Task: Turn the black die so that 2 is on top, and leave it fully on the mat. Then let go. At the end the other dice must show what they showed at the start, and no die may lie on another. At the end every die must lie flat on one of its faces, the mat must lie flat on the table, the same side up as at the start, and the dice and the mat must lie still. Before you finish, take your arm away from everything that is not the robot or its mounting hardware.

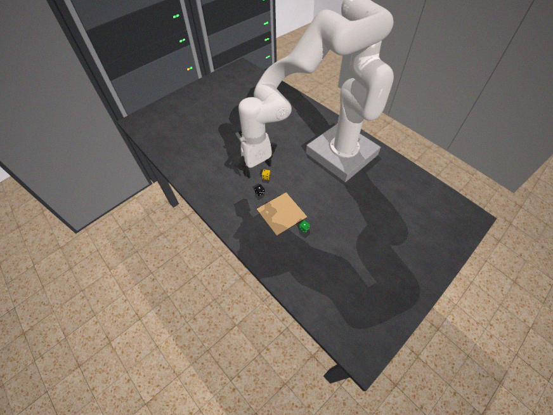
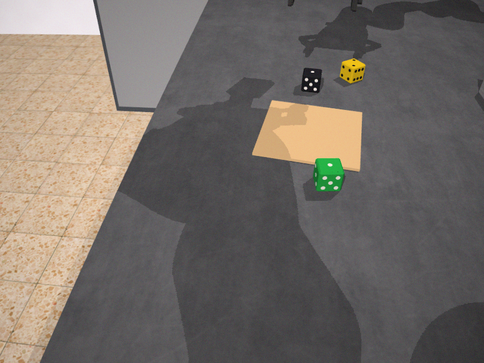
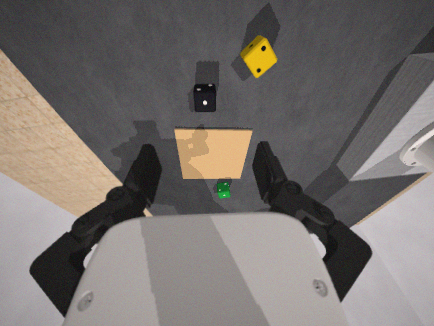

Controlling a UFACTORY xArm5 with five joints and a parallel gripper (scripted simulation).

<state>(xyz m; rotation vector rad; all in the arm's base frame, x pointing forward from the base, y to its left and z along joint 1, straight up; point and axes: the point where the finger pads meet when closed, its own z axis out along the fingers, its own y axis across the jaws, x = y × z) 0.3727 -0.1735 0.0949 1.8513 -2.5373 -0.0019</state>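
The black die lies 13 cm below my hand. The rest, counted from my hand: yellow die (13 cm below, 8 cm behind, 3 cm to the right); green die (24 cm to the left, 13 cm below, 4 cm ahead); tan mat (14 cm below, 13 cm to the left, 3 cm ahead).
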